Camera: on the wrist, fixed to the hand. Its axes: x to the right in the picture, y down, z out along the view.
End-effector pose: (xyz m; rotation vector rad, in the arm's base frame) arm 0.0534 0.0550 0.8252 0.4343 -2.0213 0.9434
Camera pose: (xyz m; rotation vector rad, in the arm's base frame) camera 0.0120 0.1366 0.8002 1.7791 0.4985 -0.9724
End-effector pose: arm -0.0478 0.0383 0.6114 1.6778 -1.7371 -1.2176
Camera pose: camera -0.0762 0.0122 0.6981 -1.8139 -1.6463 0.3955
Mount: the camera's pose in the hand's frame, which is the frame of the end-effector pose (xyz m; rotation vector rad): 0.0071 0.0898 -0.0297 -0.0749 0.4507 -3.0652
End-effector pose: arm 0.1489 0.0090 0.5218 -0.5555 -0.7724 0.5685
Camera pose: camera 0.1520 0.0704 0.4496 0.7767 -0.3959 -2.3056
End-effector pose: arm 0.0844 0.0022 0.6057 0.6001 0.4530 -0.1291
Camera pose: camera 0.1018 0.0929 0.6271 0.6798 -1.2979 2.6251
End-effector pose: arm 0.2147 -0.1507 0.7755 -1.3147 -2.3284 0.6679
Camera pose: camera 0.2888 -0.0979 0.7488 1.9979 -1.1885 -0.7063
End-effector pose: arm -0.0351 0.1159 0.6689 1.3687 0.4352 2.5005
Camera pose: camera -0.0712 0.0316 0.6932 -0.5621 0.9854 -0.0778
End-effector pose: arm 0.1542 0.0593 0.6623 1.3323 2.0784 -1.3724
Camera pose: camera 0.2314 0.0976 0.6226 1.5113 -1.2007 0.1905
